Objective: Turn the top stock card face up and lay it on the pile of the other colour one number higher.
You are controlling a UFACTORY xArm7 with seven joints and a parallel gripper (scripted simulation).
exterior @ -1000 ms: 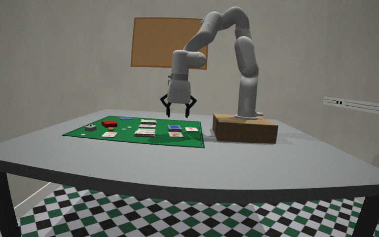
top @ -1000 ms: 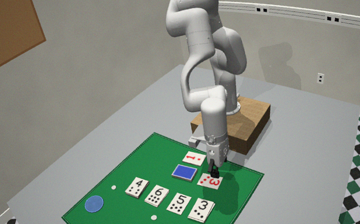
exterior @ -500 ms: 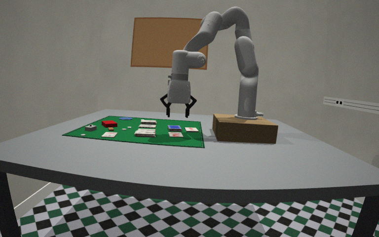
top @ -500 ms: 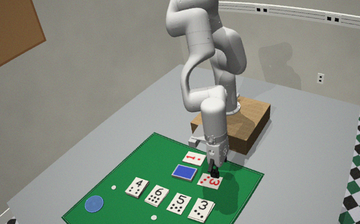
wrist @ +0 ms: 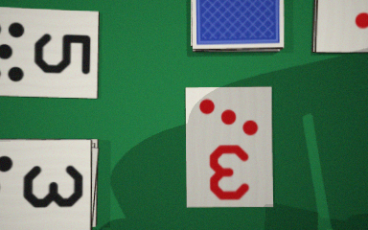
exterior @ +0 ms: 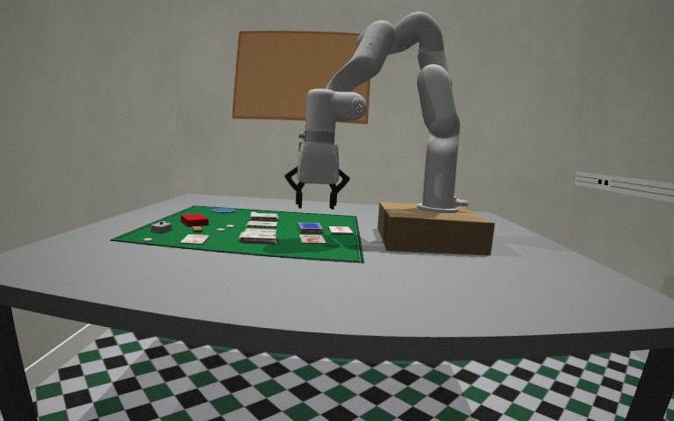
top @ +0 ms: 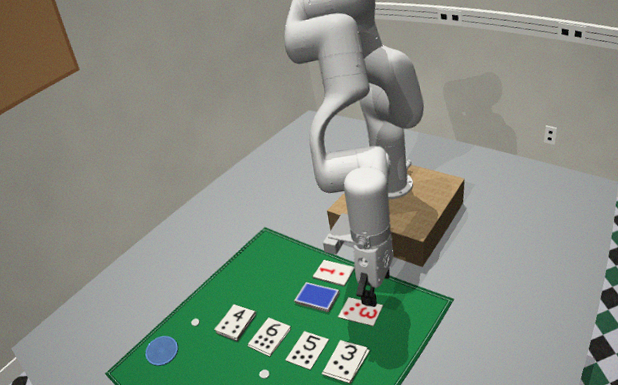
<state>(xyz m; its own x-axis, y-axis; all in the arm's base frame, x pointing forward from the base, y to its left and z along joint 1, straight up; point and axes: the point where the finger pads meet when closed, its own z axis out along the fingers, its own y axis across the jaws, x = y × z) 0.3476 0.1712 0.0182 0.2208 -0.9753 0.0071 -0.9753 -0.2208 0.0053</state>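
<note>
Right now my hand is 200 mm short of the green mat, 150 mm to the left of it and 120 mm above it. The rest, counted from my hand: reference card: 300 mm ahead, 100 mm below, 70 mm to the left; then grey block: 430 mm ahead, 90 mm below, 10 mm to the left; then red block: 390 mm ahead, 130 mm to the right, 100 mm below.
</note>
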